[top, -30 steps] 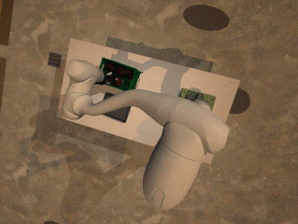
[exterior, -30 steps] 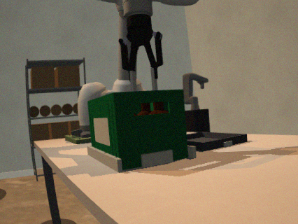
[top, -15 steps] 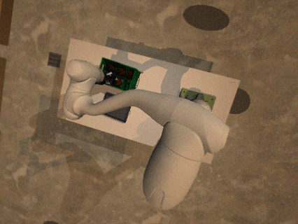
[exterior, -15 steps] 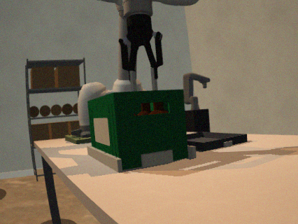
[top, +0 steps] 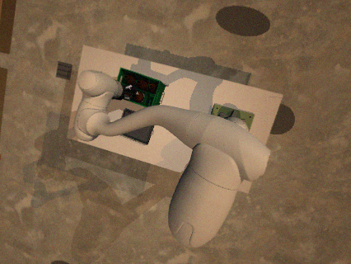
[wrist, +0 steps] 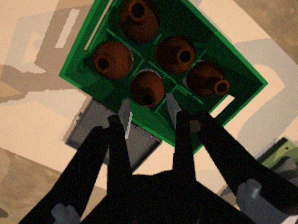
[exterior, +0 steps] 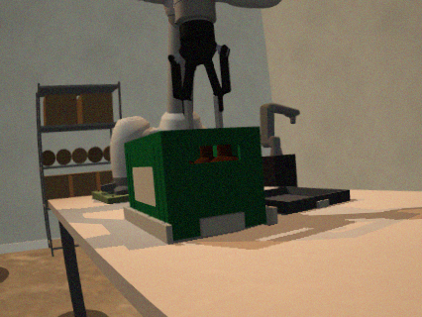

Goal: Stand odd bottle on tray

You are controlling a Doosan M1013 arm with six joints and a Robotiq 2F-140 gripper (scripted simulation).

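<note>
Now: hand 13 cm above the green crate and 5 cm to the left of it. From my hand the other things lie so: brown bottle: 13 cm below, 9 cm to the right, 1 cm behind; dark tray: 22 cm to the left, 20 cm below, 2 cm behind.
</note>
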